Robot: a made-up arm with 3 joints. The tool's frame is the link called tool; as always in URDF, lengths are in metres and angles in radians. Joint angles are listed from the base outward.
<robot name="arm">
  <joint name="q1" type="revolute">
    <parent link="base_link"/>
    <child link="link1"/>
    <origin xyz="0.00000 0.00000 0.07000" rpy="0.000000 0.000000 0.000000"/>
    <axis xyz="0 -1 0"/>
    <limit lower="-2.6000" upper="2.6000"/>
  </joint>
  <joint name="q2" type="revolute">
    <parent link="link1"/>
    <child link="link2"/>
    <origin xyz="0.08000 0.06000 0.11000" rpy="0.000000 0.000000 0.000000"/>
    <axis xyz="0 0 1"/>
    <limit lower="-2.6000" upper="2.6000"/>
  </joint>
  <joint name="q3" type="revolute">
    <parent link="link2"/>
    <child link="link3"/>
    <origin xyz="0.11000 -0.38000 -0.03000" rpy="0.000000 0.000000 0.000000"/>
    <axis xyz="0 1 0"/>
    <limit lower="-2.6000" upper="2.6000"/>
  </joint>
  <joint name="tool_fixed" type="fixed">
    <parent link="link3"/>
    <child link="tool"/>
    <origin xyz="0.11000 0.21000 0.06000" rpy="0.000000 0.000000 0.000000"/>
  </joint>
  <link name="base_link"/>
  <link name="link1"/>
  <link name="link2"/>
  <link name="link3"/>
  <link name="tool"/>
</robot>
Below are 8 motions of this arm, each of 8 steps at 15 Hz.
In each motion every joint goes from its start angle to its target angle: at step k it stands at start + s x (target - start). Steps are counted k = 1, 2, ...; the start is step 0. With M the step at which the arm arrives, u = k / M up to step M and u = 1 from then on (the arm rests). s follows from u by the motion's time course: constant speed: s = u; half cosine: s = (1 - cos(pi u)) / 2; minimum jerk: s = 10 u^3 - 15 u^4 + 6 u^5.
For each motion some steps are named. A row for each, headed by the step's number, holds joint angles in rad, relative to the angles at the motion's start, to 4 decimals.
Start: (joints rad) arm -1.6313 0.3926 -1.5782
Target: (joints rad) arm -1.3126 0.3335 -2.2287
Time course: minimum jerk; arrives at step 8
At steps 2, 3, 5, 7, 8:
2: 0.0330 -0.0061 -0.0673
3: 0.0877 -0.0163 -0.1790
5: 0.2310 -0.0428 -0.4715
7: 0.3136 -0.0582 -0.6401
8: 0.3187 -0.0591 -0.6505

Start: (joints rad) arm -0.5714 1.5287 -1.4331
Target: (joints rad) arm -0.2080 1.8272 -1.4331
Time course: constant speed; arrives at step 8
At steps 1, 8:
1: 0.0454 0.0373 0.0000
8: 0.3634 0.2985 0.0000

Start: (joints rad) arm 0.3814 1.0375 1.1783
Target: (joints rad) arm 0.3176 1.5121 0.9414
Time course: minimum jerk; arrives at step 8
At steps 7, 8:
7: -0.0628 0.4670 -0.2331
8: -0.0638 0.4746 -0.2369

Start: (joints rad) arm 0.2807 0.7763 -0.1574
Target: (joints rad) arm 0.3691 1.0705 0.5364
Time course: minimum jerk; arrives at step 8
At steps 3, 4, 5, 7, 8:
3: 0.0243 0.0810 0.1909
4: 0.0442 0.1471 0.3469
5: 0.0641 0.2132 0.5029
7: 0.0870 0.2895 0.6827
8: 0.0884 0.2942 0.6938

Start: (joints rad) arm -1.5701 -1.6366 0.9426
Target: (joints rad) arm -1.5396 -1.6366 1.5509
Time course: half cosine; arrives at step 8
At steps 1, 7, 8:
1: 0.0012 0.0000 0.0232
7: 0.0293 0.0000 0.5851
8: 0.0305 0.0000 0.6083

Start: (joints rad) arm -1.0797 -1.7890 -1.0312
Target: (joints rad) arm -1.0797 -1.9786 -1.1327
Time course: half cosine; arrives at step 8
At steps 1, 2, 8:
1: 0.0000 -0.0072 -0.0039
2: 0.0000 -0.0278 -0.0149
8: 0.0000 -0.1896 -0.1015

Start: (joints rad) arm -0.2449 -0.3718 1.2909
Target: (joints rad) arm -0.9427 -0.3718 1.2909
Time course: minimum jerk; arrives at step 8
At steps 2, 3, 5, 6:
2: -0.0722 0.0000 0.0000
3: -0.1920 0.0000 0.0000
5: -0.5058 0.0000 0.0000
6: -0.6256 0.0000 0.0000

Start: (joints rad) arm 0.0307 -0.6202 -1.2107
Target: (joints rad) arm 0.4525 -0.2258 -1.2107
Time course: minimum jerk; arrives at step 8
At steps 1, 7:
1: 0.0068 0.0063 0.0000
7: 0.4150 0.3881 0.0000

